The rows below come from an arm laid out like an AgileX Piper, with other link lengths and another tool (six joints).
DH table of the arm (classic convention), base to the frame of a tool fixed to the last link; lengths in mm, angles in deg. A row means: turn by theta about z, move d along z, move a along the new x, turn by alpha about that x. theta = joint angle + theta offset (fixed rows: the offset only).
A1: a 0; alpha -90; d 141.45; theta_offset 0
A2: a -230.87; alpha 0; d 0; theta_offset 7.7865
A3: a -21.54; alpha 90; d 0; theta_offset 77.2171
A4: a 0; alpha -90; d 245.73; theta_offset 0
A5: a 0; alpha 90; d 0; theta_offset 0
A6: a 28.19; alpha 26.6; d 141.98; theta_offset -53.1
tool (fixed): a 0; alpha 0; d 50.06; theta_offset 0
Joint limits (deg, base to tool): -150..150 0..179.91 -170..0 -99.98..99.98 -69.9..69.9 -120..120
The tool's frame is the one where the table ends.
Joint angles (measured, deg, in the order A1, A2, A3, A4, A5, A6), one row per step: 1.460, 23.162, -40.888, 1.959, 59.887, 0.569; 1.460, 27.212, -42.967, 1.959, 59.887, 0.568; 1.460, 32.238, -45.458, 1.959, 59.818, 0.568; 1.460, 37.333, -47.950, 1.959, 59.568, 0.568; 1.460, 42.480, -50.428, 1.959, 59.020, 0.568; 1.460, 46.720, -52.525, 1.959, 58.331, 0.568; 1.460, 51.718, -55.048, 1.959, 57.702, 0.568; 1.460, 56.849, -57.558, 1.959, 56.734, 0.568; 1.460, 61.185, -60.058, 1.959, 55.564, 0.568; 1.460, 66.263, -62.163, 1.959, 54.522, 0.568
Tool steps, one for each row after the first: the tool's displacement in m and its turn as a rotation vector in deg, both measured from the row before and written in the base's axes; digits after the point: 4 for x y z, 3 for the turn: 0.0087, 0.0002, 0.0010, -0.051, 1.970, 0.001; 0.0116, 0.0003, 0.0000, -0.062, 2.465, -0.002; 0.0128, 0.0003, -0.0009, -0.057, 2.352, -0.008; 0.0142, 0.0003, -0.0018, -0.049, 2.121, -0.018; 0.0127, 0.0003, -0.0017, -0.032, 1.454, -0.023; 0.0150, 0.0003, -0.0034, -0.043, 1.846, -0.021; 0.0164, 0.0004, -0.0048, -0.038, 1.653, -0.033; 0.0157, 0.0003, -0.0023, -0.014, 0.667, -0.040; 0.0160, 0.0003, -0.0100, -0.048, 1.931, -0.036
